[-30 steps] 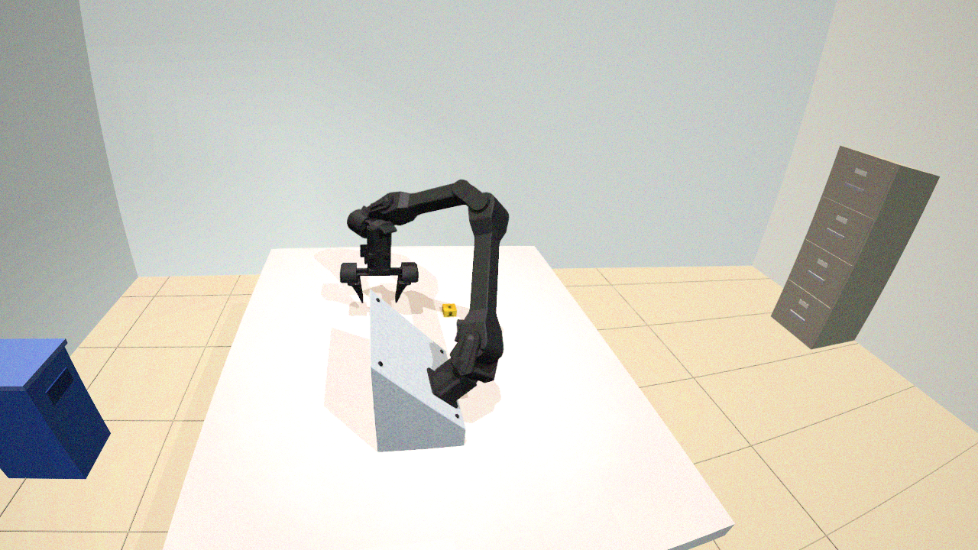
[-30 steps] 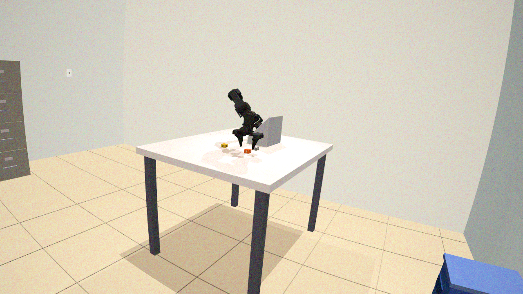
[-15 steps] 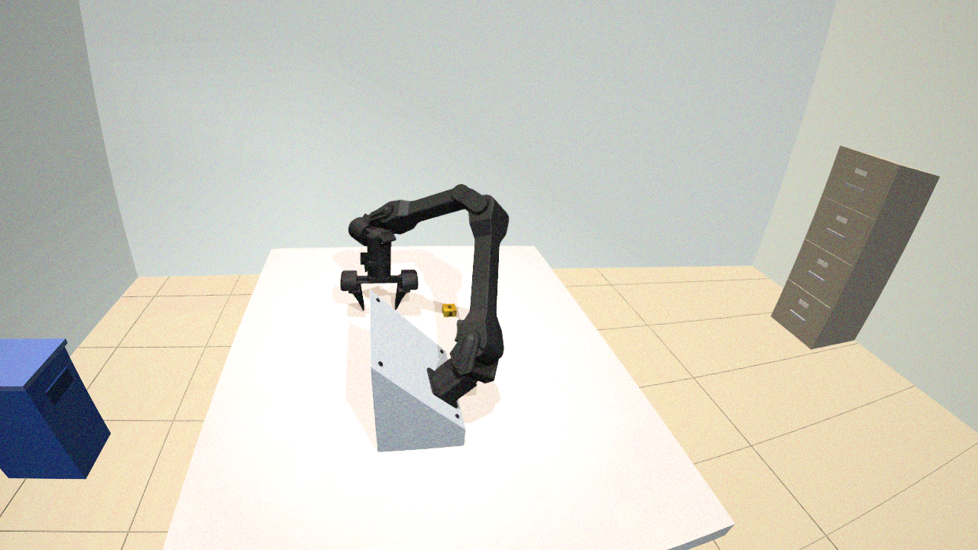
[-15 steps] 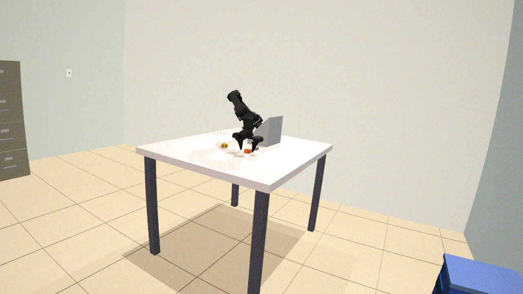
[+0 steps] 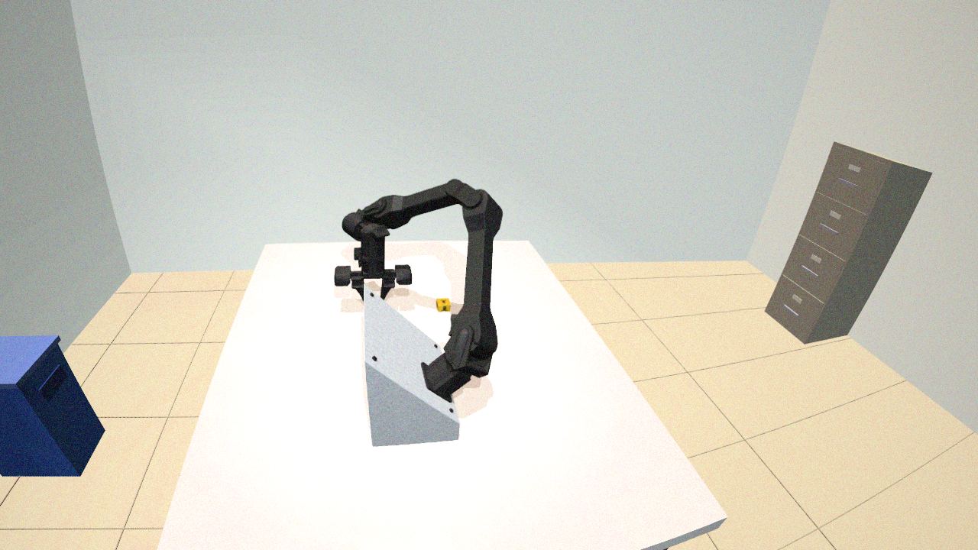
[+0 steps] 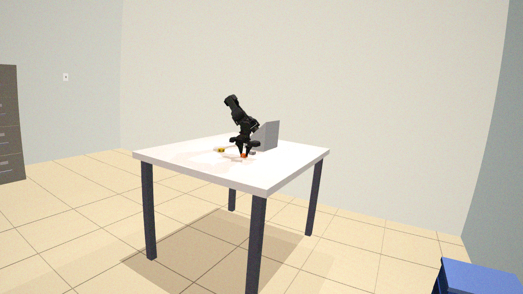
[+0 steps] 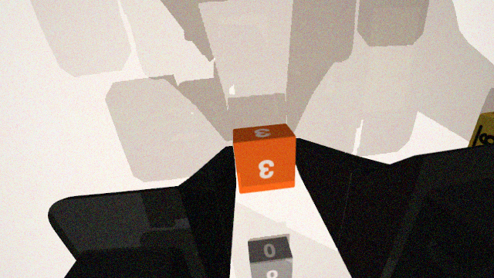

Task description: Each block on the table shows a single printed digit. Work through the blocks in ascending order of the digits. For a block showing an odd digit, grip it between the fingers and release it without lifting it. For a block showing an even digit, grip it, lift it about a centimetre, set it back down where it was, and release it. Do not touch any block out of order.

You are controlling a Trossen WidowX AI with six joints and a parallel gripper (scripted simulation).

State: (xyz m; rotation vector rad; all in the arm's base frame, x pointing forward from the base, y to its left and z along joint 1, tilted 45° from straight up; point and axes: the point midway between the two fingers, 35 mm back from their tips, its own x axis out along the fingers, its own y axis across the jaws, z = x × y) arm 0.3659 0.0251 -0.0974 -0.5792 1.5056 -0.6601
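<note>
Now: gripper tip 10 mm past the orange block. The rest, counted from my gripper tip: grey block: 100 mm behind; then yellow block: 20 mm behind, 180 mm to the right.
</note>
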